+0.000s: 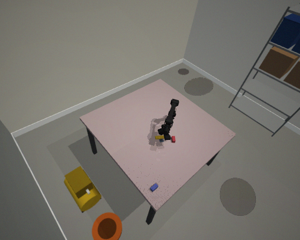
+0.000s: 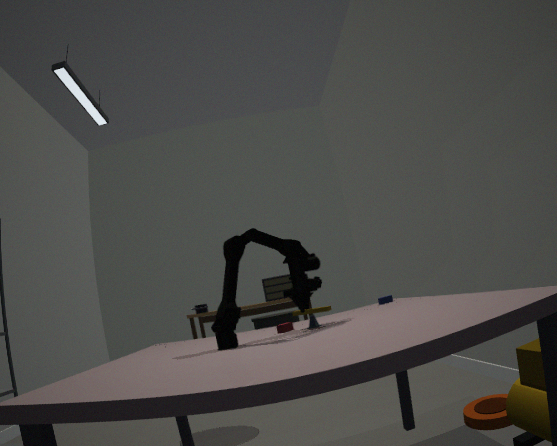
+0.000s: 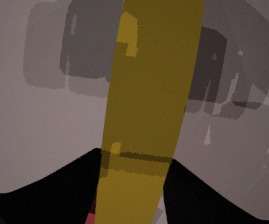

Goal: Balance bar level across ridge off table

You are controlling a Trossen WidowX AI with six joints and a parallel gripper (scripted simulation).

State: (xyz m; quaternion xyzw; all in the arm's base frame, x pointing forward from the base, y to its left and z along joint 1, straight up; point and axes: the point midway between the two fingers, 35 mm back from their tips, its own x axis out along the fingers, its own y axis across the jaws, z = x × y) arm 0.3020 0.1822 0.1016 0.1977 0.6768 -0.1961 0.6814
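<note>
Right now my gripper tip is 20 mm short of the yellow bar and 10 mm to the left of it. The rest, counted from my gripper tip: small red block: 90 mm behind, 60 mm to the left, 50 mm below; then blue block: 440 mm ahead, 320 mm to the left, 50 mm below.
</note>
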